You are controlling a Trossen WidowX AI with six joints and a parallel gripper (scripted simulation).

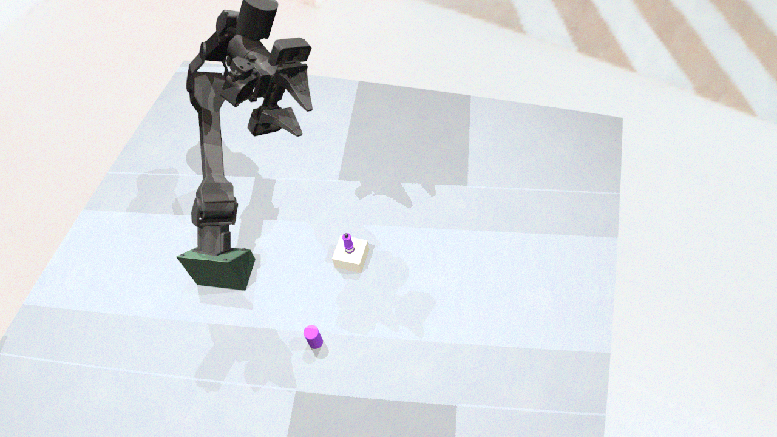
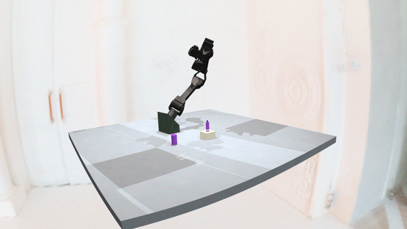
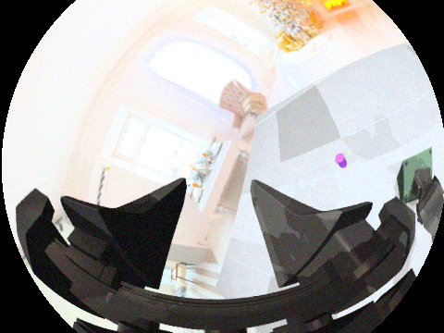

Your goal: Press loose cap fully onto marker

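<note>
The purple cap lies 41 cm below my gripper tip, 20 cm to the right of it and 1 cm ahead of it. The rest, counted from my gripper tip: cream holder block (42 cm below, 2 cm ahead, 1 cm to the left).
</note>
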